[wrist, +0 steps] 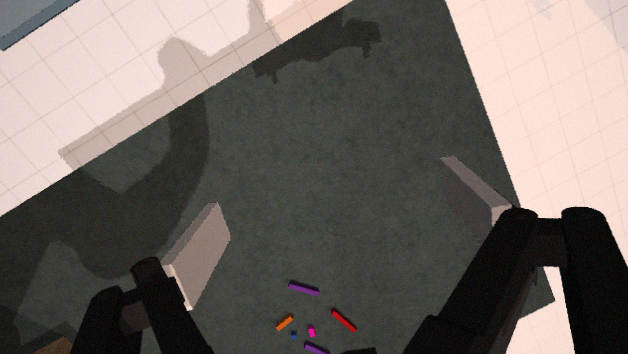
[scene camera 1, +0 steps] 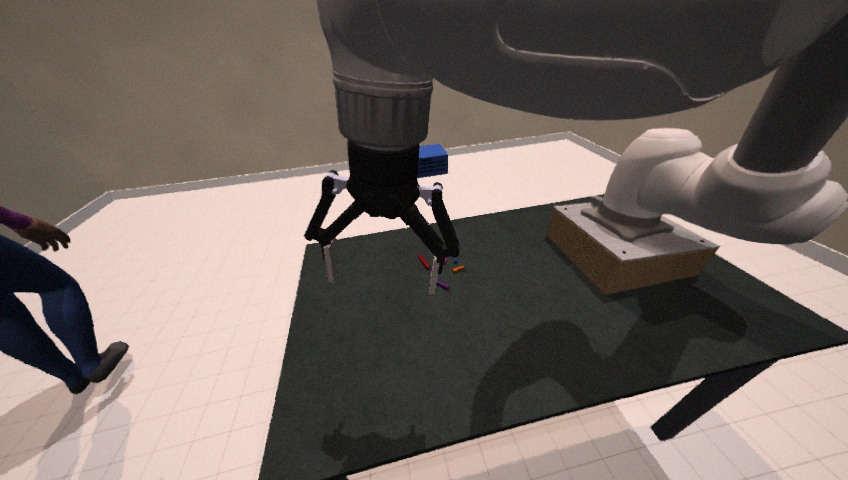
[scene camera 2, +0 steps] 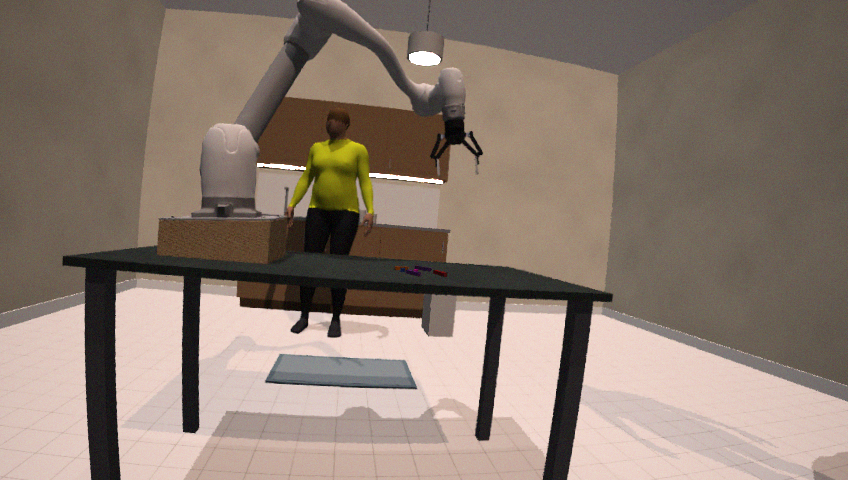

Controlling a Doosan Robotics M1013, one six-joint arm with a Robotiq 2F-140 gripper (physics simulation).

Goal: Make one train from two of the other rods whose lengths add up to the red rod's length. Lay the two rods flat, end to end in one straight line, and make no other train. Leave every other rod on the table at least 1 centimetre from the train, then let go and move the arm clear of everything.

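Places are measured from the arm's base along level axes (x ahead, y left, z up), in millimetres.
Pixels of known places: gripper, fingertip midpoint: [wrist: 328,200] [scene camera 1: 383,281] [scene camera 2: 457,174]; arm's base at its link origin: [scene camera 1: 623,221] [scene camera 2: 228,216].
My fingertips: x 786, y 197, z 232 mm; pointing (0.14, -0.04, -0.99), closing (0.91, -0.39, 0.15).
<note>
Ahead of a thing's pixels: the offset from my fingertips to its top centre. Level surfaces: height alone.
The red rod @(dx -176, dy -379, dz -337 mm) [scene camera 1: 423,261] [scene camera 2: 439,273] [wrist: 344,320] lies flat on the dark table. In the wrist view, one purple rod @(dx -192, dy -263, dz -337 mm) [wrist: 303,288] lies apart to its upper left; another purple rod @(dx -263, dy -403, dz -337 mm) [wrist: 317,348] is cut by the bottom edge. An orange rod @(dx -270, dy -301, dz -337 mm) [scene camera 1: 458,269] [scene camera 2: 401,268] [wrist: 284,322] lies to the left. A tiny blue rod @(dx -277, dy -341, dz -337 mm) [scene camera 1: 455,261] [wrist: 294,335] and a short pink rod @(dx -242, dy -356, dz -337 mm) [wrist: 312,331] lie between the orange and red rods. No rods touch in the wrist view. My gripper [scene camera 1: 381,286] [scene camera 2: 457,173] [wrist: 328,200] is open and empty, high above the table.
The dark table @(dz -348 mm) [scene camera 1: 357,356] [scene camera 2: 333,276] [wrist: 350,125] carries the arm's wooden base block [scene camera 1: 648,274] [scene camera 2: 214,239]. A blue box [scene camera 1: 433,160] is on the floor beyond the table. A person in yellow [scene camera 2: 336,178] stands behind the table, and another person's legs [scene camera 1: 41,297] show at left.
</note>
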